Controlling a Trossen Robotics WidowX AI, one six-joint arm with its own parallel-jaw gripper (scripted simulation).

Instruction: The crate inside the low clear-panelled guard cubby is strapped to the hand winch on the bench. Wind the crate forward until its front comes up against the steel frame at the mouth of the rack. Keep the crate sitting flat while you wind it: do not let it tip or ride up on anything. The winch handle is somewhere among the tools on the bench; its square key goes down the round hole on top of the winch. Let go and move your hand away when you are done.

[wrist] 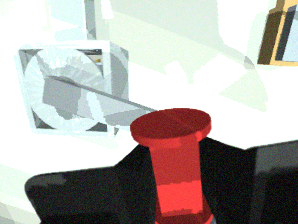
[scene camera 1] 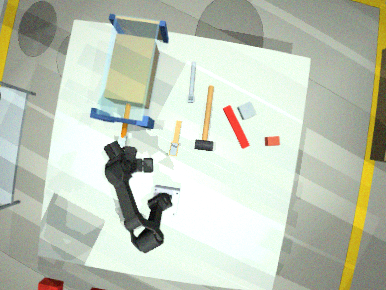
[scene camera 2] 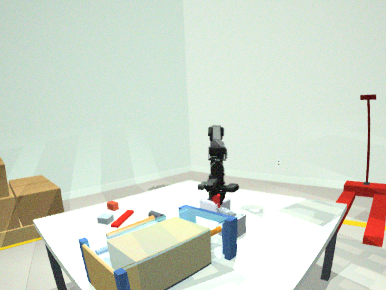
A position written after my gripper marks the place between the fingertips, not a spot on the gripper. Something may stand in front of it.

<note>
In view: my gripper (wrist: 168, 136) and a winch (wrist: 67, 59).
</note>
